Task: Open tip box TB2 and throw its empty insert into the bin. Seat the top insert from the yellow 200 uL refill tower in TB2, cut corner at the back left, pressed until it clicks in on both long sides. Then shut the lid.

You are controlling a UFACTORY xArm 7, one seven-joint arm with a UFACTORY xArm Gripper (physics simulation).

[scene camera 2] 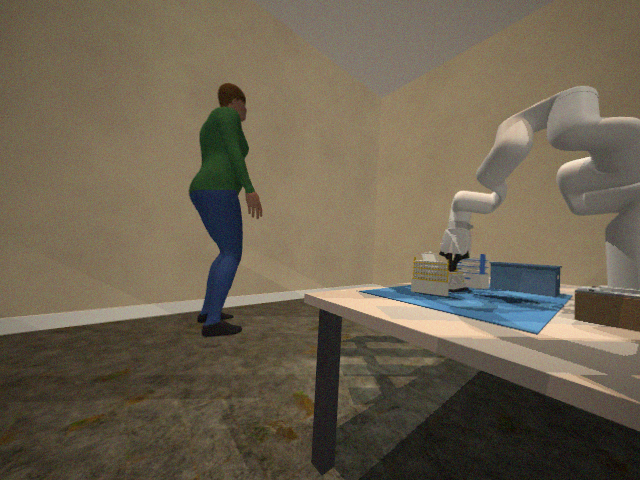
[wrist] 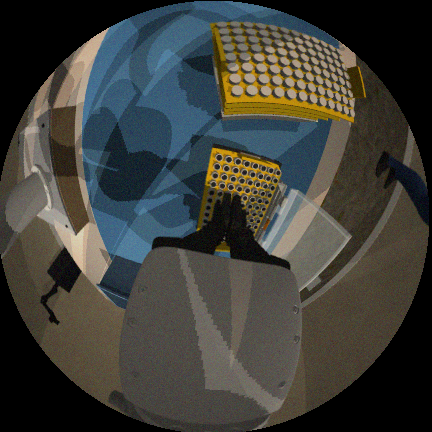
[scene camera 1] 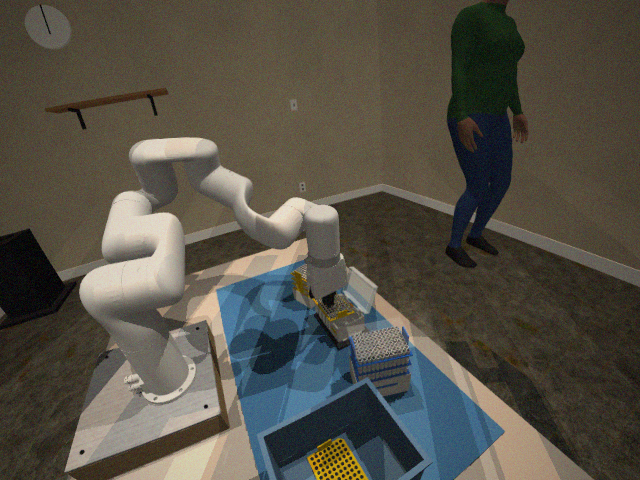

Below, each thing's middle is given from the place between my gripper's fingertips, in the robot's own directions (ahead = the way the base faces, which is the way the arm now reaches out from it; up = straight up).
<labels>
The clear lid (scene camera 1: 359, 289) lies 90 mm ahead of my hand, 20 mm to the right of it and 30 mm above it. From my hand the other things lie so: blue bin (scene camera 1: 360, 415): 160 mm behind, 360 mm to the right, 20 mm below.
</labels>
